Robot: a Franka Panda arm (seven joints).
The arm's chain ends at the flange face. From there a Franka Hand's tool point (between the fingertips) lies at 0.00 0.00 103.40 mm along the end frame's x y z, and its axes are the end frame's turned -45 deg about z.
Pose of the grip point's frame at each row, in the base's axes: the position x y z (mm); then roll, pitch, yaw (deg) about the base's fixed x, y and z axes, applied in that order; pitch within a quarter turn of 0, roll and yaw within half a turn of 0:
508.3 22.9 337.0 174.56 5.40 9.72
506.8 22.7 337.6 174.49 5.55 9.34
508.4 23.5 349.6 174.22 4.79 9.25
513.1 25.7 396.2 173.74 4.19 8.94
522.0 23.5 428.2 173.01 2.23 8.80
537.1 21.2 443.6 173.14 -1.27 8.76
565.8 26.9 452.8 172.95 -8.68 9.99
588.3 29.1 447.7 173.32 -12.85 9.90
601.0 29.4 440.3 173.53 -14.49 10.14
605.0 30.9 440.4 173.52 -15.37 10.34
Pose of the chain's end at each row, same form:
516.2 34.2 439.5 172.34 -0.01 -35.02
515.0 34.1 440.0 172.19 0.05 -35.40
515.2 35.2 452.1 172.53 -0.68 -35.46
518.8 38.0 498.7 172.61 -1.45 -35.74
524.0 36.5 530.8 173.47 -3.35 -35.87
533.0 33.1 546.2 176.04 -5.75 -36.12
548.3 36.7 554.2 -178.78 -11.10 -35.66
563.7 37.0 547.8 -175.45 -13.74 -36.40
573.6 36.3 539.8 -174.08 -14.72 -36.45
576.1 37.5 539.5 -173.42 -15.33 -36.42

